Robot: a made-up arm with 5 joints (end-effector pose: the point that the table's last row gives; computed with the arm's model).
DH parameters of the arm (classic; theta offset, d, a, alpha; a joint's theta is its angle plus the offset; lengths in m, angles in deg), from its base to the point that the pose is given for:
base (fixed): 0 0.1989 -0.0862 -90
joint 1: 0 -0.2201 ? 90
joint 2: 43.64 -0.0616 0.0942 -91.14
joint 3: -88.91 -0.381 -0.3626 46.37
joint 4: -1.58 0.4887 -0.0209 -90
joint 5: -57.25 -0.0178 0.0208 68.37
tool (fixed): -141.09 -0.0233 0 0
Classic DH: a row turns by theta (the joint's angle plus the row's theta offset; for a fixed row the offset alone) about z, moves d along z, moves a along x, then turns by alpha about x.
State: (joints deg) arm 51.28 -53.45 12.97 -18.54 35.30
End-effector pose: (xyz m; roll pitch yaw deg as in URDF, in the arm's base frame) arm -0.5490 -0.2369 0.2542 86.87 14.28 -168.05
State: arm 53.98 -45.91 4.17 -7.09 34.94
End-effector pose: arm -0.5632 -0.2864 0.1997 84.23 12.51 -156.51
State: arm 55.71 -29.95 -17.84 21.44 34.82
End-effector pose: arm -0.5562 -0.3308 0.0064 86.09 14.33 -131.59
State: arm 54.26 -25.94 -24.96 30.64 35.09
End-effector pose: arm -0.5342 -0.3210 -0.0688 90.29 15.14 -124.94
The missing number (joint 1, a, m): 0.0226
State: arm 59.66 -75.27 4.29 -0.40 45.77
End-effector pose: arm -0.5561 -0.1332 0.2406 100.35 -8.62 -177.38
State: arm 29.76 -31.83 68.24 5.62 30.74
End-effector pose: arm -0.2878 -0.3586 0.4936 57.17 -23.51 -128.72
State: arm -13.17 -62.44 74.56 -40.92 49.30
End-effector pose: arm -0.4607 -0.1674 0.3063 57.13 25.20 149.41
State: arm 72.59 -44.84 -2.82 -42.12 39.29
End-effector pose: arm -0.5829 -0.2926 0.2868 71.07 25.48 175.92
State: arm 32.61 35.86 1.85 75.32 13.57
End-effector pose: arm -0.2710 -0.4990 -0.1303 106.65 5.75 -27.41
